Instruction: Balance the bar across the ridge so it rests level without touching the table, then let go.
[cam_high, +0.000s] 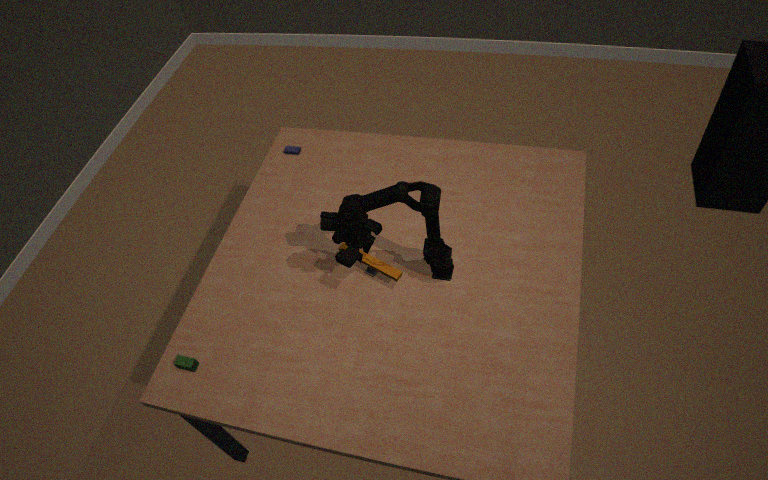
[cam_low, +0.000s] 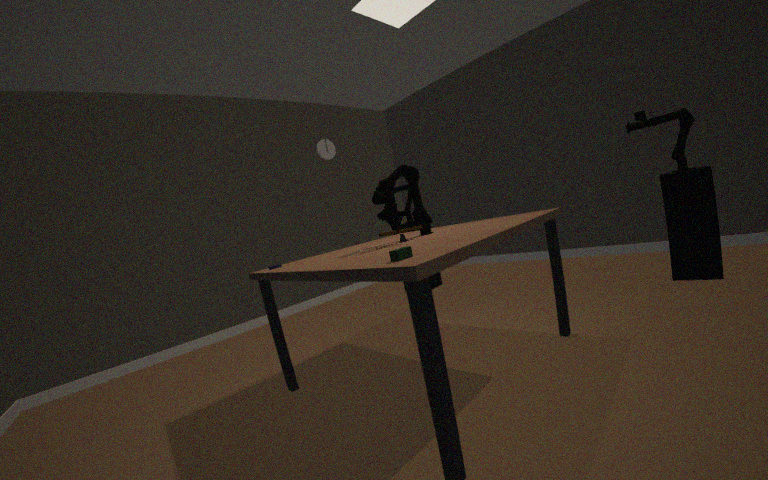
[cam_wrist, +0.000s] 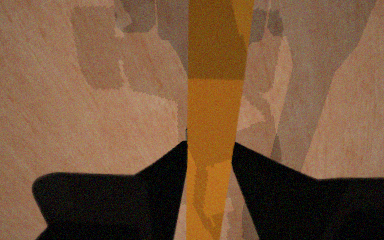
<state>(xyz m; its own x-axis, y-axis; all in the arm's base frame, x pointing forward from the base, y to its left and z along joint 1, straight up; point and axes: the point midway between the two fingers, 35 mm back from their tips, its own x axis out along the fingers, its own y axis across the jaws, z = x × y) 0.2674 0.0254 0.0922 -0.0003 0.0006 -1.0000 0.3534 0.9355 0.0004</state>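
Now: gripper tip 30 mm past the orange bar and 10 mm to the right of it. Also, from my gripper tip: green block: 470 mm to the left, 470 mm ahead, 40 mm below; blue block: 530 mm to the right, 470 mm ahead, 50 mm below.
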